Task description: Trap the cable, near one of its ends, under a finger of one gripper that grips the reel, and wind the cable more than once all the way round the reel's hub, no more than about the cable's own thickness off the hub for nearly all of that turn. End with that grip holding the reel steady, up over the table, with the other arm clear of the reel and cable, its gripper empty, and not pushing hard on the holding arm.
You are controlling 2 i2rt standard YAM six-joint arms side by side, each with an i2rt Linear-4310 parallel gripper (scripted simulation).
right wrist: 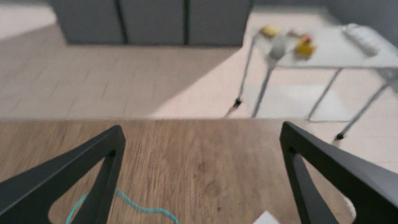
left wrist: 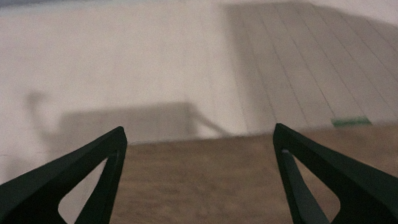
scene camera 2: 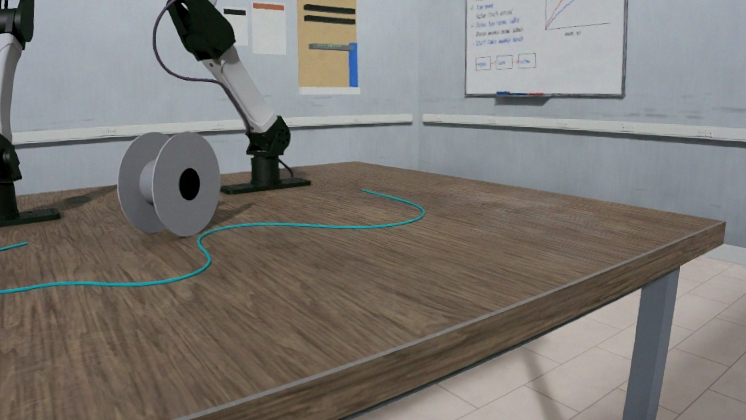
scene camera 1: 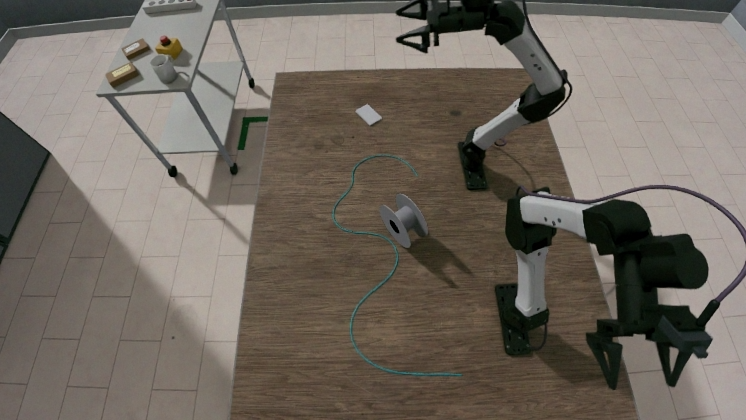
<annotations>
My left gripper shows in the left wrist view and in scene camera 1; in the right wrist view it is out of frame, in scene camera 2 it is out of frame. A grey reel shows in scene camera 2 and in scene camera 1; in the right wrist view it is out of frame, in the left wrist view it is out of frame. One and the same spot on my left gripper: (left wrist: 357, 185) is (scene camera 1: 622, 352). One and the same spot on the grey reel: (scene camera 2: 178, 184) is (scene camera 1: 389, 220).
</annotations>
